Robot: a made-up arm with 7 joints. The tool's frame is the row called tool.
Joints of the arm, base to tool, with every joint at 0 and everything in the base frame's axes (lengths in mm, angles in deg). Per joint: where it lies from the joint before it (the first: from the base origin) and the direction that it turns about. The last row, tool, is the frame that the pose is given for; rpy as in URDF.
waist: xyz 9 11 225 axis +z
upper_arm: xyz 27 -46 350 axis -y
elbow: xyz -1 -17 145 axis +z
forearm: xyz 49 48 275 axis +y
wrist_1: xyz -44 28 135 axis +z
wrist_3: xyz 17 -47 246 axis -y
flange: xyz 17 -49 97 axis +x
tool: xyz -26 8 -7 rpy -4.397 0.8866 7.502
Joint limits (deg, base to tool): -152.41..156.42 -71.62..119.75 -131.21..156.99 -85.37..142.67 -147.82..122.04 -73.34..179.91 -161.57..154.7
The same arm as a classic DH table. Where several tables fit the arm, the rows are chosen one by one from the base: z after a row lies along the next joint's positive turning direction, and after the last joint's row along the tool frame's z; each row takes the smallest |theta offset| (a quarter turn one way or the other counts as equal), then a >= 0, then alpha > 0; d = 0 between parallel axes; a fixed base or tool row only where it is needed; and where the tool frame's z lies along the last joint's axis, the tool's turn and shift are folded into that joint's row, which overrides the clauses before.
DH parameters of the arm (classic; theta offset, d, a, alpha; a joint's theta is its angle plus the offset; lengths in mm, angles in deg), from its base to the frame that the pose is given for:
base (fixed): 50.71 0 14.2 0
waist: -50.71 575 27 90
upper_arm: 0 63 -1 -90
elbow: 0 420 49 -90
forearm: 0 76 -44 90
wrist_1: 0 381 17 90
wrist_3: 90 96 97 90
flange: 85.52 -9 -8.5 89.7
tool (fixed): 97.55 -6.4 0 0
Joint limits (deg, base to tool): -152.41..156.42 -71.62..119.75 -131.21..156.99 -85.37..142.67 -147.82..122.04 -73.34..179.91 -161.57..154.7

